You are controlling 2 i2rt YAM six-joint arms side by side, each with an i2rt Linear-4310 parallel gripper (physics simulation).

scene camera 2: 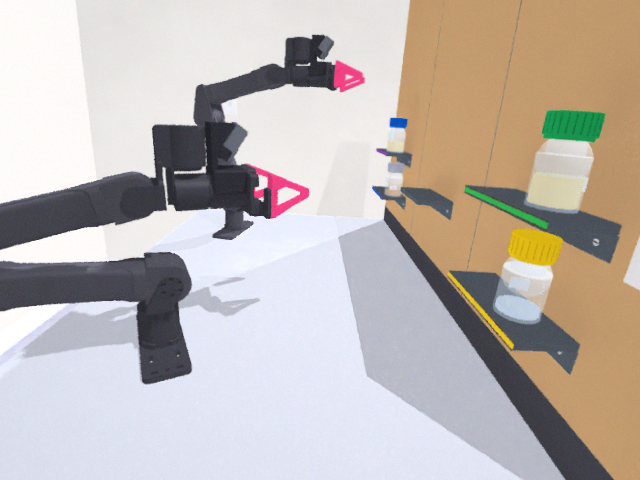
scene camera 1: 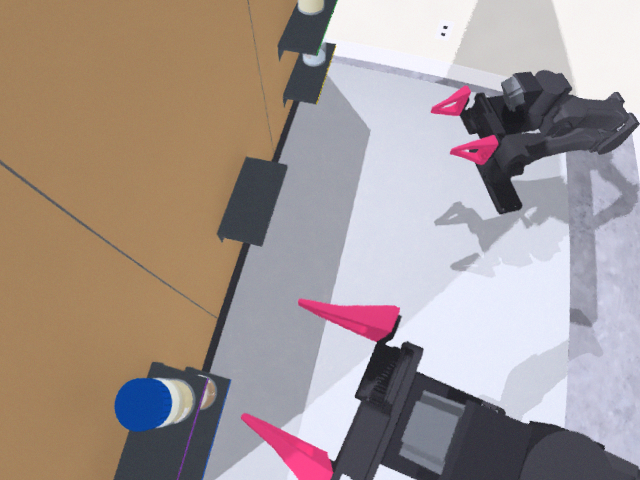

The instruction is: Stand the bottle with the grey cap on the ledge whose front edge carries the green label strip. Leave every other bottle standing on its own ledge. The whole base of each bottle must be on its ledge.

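Where they show: left gripper, fingertip midpoint: [scene camera 2: 363,78] [scene camera 1: 271,357]; right gripper, fingertip midpoint: [scene camera 2: 296,187] [scene camera 1: 440,130]; left arm's base at its link origin: [scene camera 2: 234,230]; right arm's base at its link origin: [scene camera 2: 161,342] [scene camera 1: 494,178].
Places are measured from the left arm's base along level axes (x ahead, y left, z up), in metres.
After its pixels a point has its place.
The grey-capped bottle [scene camera 1: 208,395] {z 0.209, x 0.492, y 0.093 m} [scene camera 2: 393,182] {z 0.201, x 0.515, y 0.076 m} stands on the blue-strip ledge [scene camera 1: 210,429] {z 0.155, x 0.475, y 0.148 m} [scene camera 2: 378,193], partly hidden in scene camera 1 by the purple-strip ledge above. The green-strip ledge [scene camera 1: 305,32] {z 0.295, x 0.645, y -0.568 m} [scene camera 2: 505,206] bears a green-capped bottle [scene camera 1: 310,5] {z 0.318, x 0.660, y -0.623 m} [scene camera 2: 558,178] {z 0.331, x 0.660, y -0.674 m}. A blue-capped bottle [scene camera 1: 143,404] {z 0.400, x 0.504, y 0.104 m} [scene camera 2: 397,136] {z 0.345, x 0.510, y 0.079 m} stands on the purple-strip ledge [scene camera 1: 147,454] {z 0.295, x 0.507, y 0.182 m}. A yellow-capped bottle [scene camera 1: 313,55] {z 0.188, x 0.655, y -0.624 m} [scene camera 2: 523,289] {z 0.199, x 0.655, y -0.675 m} stands on the yellow-strip ledge [scene camera 1: 306,86] {z 0.155, x 0.641, y -0.557 m} [scene camera 2: 480,310]. My left gripper [scene camera 1: 270,358] {z 0.499, x 0.393, y 0.001 m} [scene camera 2: 363,79] {z 0.499, x 0.393, y 0.001 m} is open, right of the blue-capped bottle in scene camera 1. My right gripper [scene camera 1: 441,130] {z 0.258, x 0.328, y -0.482 m} [scene camera 2: 308,192] {z 0.258, x 0.328, y -0.482 m} is open, away from the ledges.
A dark ledge [scene camera 1: 253,201] {z 0.225, x 0.577, y -0.218 m} [scene camera 2: 428,198] {z 0.225, x 0.583, y -0.283 m} without a bottle or a visible coloured strip is on the brown wall [scene camera 1: 103,155] {z 0.544, x 0.593, y -0.079 m} [scene camera 2: 465,103] {z 0.429, x 0.630, y -0.264 m}, between the two ledge pairs. The green-strip ledge is above the yellow-strip ledge. A dark strip [scene camera 2: 496,377] {z 0.004, x 0.693, y -0.584 m} runs along the wall's foot.
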